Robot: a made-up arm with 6 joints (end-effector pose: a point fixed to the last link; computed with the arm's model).
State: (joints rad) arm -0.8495 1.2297 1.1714 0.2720 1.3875 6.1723
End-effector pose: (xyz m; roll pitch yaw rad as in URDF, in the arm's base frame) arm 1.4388 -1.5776 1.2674 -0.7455 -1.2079 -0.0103
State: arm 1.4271 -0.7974 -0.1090 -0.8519 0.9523 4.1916
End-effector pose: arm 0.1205 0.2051 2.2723 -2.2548 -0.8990 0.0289
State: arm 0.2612 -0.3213 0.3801 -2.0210 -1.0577 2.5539
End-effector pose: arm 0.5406 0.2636 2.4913 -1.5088 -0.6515 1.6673
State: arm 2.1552 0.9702 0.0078 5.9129 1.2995 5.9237
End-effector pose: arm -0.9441 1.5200 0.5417 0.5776 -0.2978 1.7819
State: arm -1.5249 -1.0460 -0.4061 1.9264 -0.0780 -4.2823
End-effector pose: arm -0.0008 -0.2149 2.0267 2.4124 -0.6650 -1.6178
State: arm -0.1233 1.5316 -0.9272 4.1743 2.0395 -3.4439
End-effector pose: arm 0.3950 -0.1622 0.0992 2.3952 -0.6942 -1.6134
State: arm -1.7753 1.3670 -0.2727 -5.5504 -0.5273 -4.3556
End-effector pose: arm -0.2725 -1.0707 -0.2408 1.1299 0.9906 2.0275
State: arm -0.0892 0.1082 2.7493 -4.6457 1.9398 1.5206
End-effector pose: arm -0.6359 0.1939 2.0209 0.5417 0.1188 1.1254
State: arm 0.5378 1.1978 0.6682 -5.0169 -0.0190 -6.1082
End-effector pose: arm 1.8394 1.0940 0.6024 -1.4520 0.5352 0.5167
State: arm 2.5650 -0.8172 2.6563 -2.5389 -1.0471 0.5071
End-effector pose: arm 1.2016 -0.8673 0.7812 -1.8803 0.9925 -1.6921
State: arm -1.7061 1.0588 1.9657 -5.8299 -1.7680 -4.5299
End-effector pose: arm -0.2784 -1.5781 1.9934 -2.1394 0.7720 -2.3487
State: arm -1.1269 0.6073 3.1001 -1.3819 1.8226 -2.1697
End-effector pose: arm -0.2064 0.1091 1.9720 -0.0119 0.2999 -2.6048
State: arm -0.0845 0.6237 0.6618 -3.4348 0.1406 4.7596
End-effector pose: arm 1.8892 -0.1540 1.6655 -1.3236 0.0965 -0.0438
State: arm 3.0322 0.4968 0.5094 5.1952 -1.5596 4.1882
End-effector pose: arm -1.6594 0.0515 1.6488 -2.6375 0.4826 -1.6994
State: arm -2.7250 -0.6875 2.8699 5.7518 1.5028 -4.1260
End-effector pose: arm 1.1323 0.5822 0.7918 -3.0821 0.9515 2.5011
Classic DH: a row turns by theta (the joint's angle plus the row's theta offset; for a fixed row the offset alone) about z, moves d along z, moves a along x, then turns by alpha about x. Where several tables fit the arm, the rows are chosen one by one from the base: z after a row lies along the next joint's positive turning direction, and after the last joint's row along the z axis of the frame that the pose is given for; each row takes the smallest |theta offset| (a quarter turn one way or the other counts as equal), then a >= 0, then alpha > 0; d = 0 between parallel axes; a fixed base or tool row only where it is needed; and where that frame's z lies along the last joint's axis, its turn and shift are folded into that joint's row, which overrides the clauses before.
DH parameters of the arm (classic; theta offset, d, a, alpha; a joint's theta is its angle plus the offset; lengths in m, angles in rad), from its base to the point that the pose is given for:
joint 1: 0 0.7318 0.1722 -1.5708
joint 2: -1.5708 0 0.9423 3.1416
joint 3: 0 0 0.1437 -1.5708
joint 4: 0 -1.0332 0 1.5708
joint 5: 0 0 0 -1.5708
joint 6: 1.5708 -0.1467 0 1.5708
tool (fixed): -1.5708 0 0 0

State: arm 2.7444 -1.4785 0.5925 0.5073 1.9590 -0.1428
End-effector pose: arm 1.3256 -0.6276 1.5507 2.9419 0.8040 -1.1023
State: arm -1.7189 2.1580 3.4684 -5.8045 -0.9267 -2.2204
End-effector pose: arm -0.2316 -1.1859 1.3034 2.0908 -0.4088 -2.1319
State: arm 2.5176 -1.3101 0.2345 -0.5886 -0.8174 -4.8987
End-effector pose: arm 0.5847 -0.4942 2.1093 -1.3650 -0.7315 3.0930
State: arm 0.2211 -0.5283 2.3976 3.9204 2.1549 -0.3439
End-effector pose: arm -1.1960 -0.3569 1.6942 -1.9131 -0.4802 -0.5006
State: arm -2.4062 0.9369 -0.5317 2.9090 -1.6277 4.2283
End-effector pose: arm -1.0020 -0.8610 0.2996 -1.0629 -0.1563 -2.6413
